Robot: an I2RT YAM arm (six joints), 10 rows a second.
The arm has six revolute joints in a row. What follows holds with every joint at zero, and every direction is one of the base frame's. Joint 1 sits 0.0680 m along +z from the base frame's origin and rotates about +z. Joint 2 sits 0.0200 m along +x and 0.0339 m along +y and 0.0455 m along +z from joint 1 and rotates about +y. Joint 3 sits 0.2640 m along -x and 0.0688 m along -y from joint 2 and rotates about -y. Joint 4 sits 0.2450 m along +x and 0.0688 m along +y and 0.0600 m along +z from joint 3 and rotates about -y. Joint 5 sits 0.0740 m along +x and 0.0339 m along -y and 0.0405 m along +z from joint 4 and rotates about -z. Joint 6 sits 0.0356 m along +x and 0.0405 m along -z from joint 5 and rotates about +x. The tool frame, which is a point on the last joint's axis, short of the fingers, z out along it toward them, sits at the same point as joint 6; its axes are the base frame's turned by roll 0.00, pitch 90.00 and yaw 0.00 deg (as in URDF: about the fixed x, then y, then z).
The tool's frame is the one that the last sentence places.
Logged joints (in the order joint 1, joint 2, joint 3, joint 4, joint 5, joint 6), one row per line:
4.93, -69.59, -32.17, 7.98, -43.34, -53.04
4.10, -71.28, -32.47, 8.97, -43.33, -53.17
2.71, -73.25, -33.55, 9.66, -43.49, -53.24
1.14, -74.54, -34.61, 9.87, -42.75, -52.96
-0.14, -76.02, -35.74, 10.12, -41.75, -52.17
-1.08, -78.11, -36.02, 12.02, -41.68, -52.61
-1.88, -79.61, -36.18, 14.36, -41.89, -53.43
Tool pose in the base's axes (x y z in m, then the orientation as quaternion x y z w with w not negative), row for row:
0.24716, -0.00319, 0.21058, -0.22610, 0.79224, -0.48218, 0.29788
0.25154, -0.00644, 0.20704, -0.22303, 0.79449, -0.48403, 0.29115
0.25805, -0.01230, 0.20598, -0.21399, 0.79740, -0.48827, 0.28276
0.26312, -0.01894, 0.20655, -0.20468, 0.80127, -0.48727, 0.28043
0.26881, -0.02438, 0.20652, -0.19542, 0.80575, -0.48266, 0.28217
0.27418, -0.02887, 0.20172, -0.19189, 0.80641, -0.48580, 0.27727
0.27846, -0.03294, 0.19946, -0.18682, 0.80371, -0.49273, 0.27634
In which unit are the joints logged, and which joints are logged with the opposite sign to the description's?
The joints are logged in degrees. Opposite sign: joint 2, joint 3, joint 5.
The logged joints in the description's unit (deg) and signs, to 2 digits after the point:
4.93, 69.59, 32.17, 7.98, 43.34, -53.04
4.10, 71.28, 32.47, 8.97, 43.33, -53.17
2.71, 73.25, 33.55, 9.66, 43.49, -53.24
1.14, 74.54, 34.61, 9.87, 42.75, -52.96
-0.14, 76.02, 35.74, 10.12, 41.75, -52.17
-1.08, 78.11, 36.02, 12.02, 41.68, -52.61
-1.88, 79.61, 36.18, 14.36, 41.89, -53.43

